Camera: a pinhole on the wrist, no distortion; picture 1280 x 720 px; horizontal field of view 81.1 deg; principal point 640.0 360.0 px. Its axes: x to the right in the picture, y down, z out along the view. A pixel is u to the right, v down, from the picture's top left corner.
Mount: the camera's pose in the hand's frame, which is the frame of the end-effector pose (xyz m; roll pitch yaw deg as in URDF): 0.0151 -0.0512 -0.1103 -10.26 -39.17 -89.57
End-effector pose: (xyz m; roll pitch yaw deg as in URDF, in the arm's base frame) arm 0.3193 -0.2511 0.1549 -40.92 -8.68 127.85
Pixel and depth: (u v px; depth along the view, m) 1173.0 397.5 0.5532
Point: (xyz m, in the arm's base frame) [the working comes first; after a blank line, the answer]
In the camera's frame: 0.3942 0.0277 0.5532

-0.0051 -0.4094 0.6019
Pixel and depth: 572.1 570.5 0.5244
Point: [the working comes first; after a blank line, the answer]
In the camera's frame: -0.0476 0.1476 0.5244

-0.1351 -0.2873 0.1794
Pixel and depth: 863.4 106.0 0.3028
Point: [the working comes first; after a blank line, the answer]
In the camera's frame: 0.0904 -0.1028 0.3028

0.2022 -0.4015 0.2428
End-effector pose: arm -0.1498 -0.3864 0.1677 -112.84 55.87 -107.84
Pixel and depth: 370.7 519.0 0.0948
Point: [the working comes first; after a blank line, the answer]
In the camera's frame: -0.0341 0.0202 0.0948

-0.2238 -0.3880 0.1223
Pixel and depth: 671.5 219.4 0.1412
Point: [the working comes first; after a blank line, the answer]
In the camera's frame: 0.0059 -0.0265 0.1412

-0.1521 -0.3640 0.1374
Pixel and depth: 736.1 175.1 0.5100
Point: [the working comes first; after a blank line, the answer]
In the camera's frame: 0.0655 -0.1261 0.5100

0.1520 -0.1742 -0.0074
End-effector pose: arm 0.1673 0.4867 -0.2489 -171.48 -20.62 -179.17
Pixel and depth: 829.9 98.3 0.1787
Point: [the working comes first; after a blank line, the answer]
In the camera's frame: 0.0454 -0.0625 0.1787

0.1575 0.5083 -0.3172
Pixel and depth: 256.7 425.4 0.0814
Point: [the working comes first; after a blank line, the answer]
In the camera's frame: -0.0417 0.0071 0.0814

0.1577 0.5285 -0.1706
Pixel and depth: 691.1 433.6 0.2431
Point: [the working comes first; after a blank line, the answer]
In the camera's frame: 0.0166 0.0239 0.2431

0.0574 0.5568 -0.3084
